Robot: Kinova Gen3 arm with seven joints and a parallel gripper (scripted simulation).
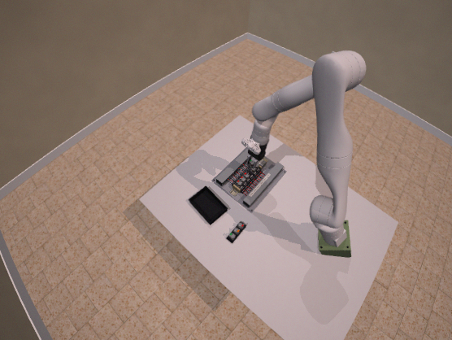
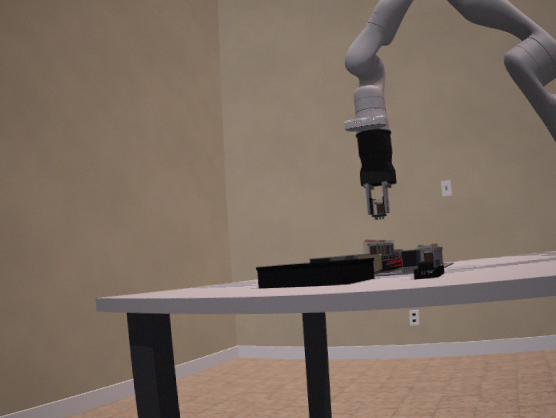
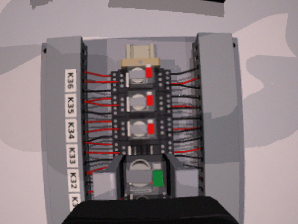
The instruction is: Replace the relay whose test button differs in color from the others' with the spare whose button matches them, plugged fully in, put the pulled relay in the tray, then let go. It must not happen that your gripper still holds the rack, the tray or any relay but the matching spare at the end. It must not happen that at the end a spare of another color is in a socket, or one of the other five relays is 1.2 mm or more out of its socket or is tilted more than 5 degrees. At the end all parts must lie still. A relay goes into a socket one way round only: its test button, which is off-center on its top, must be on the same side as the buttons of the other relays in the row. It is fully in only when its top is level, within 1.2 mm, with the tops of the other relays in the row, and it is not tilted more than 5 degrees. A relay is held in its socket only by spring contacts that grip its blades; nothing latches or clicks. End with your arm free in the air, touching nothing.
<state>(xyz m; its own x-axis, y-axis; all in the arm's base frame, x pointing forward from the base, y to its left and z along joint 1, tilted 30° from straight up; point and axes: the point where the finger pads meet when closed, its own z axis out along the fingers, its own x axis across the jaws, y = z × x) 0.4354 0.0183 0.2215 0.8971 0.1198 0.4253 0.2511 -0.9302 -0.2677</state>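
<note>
My hand is 30 mm past the black tray, 270 mm to the right of it and 130 mm above it. From my hand the other things lie so: spare holder 210 mm behind, 220 mm to the left, 130 mm below; relay panel 10 mm to the right, 140 mm below; red wiring 50 mm behind, 120 mm below.
</note>
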